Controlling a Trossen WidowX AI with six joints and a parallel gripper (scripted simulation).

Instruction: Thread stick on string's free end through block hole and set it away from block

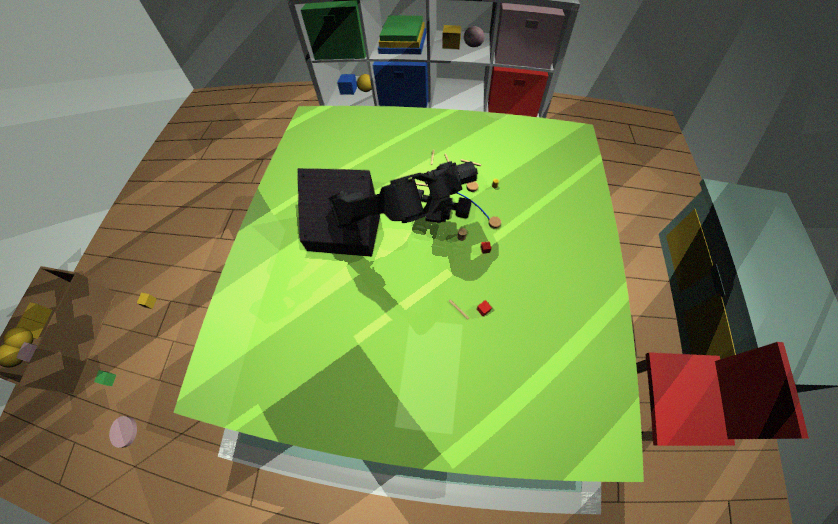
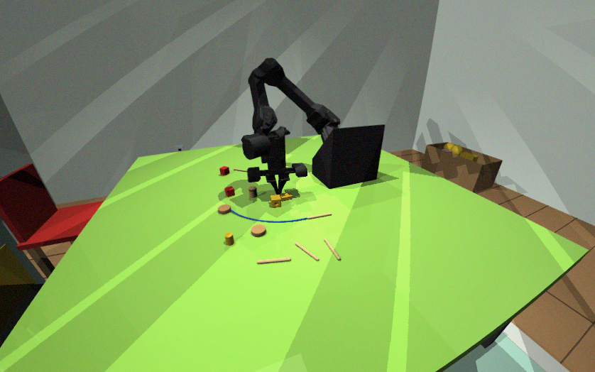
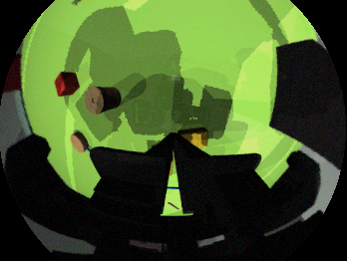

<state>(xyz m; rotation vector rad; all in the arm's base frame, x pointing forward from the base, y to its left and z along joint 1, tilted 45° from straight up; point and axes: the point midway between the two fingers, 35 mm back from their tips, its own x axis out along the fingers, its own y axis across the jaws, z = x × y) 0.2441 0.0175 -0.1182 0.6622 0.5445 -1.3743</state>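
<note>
Right now my gripper tip is 140 mm to the right of the thin wooden stick, 80 mm past it and 10 mm above it. Round my gripper tip: yellow cylinder: 190 mm to the left, 160 mm ahead; then round wooden button: 180 mm ahead, 30 mm to the left, 10 mm below; then brown cylinder: 80 mm ahead, 40 mm to the right.
</note>
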